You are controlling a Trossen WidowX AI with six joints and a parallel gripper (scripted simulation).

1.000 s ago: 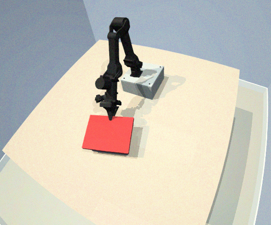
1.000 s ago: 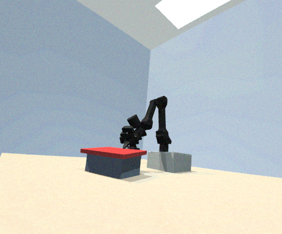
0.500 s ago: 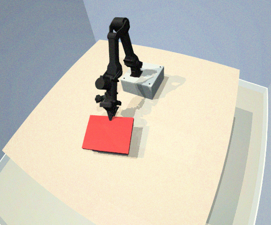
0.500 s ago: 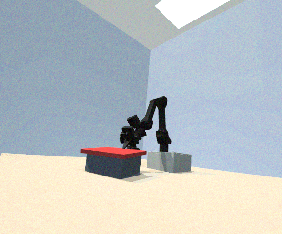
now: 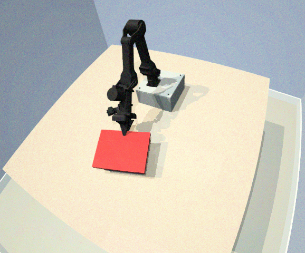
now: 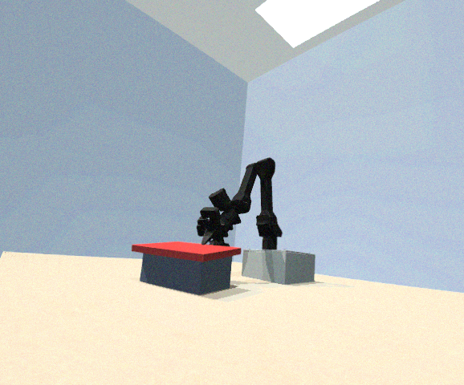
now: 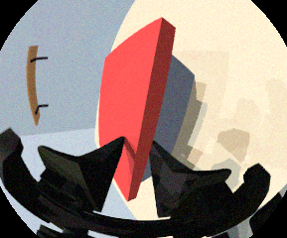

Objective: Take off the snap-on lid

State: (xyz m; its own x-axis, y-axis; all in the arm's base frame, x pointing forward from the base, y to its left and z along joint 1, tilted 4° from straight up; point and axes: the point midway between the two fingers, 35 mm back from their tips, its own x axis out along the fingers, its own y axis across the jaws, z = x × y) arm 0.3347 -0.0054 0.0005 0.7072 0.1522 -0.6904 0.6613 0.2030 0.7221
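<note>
The red lid is 8 cm ahead of my gripper tip and 2 cm to the left of it. From my gripper tip the other things lie so: storage box (7 cm ahead, 5 cm below, 2 cm to the left).
</note>
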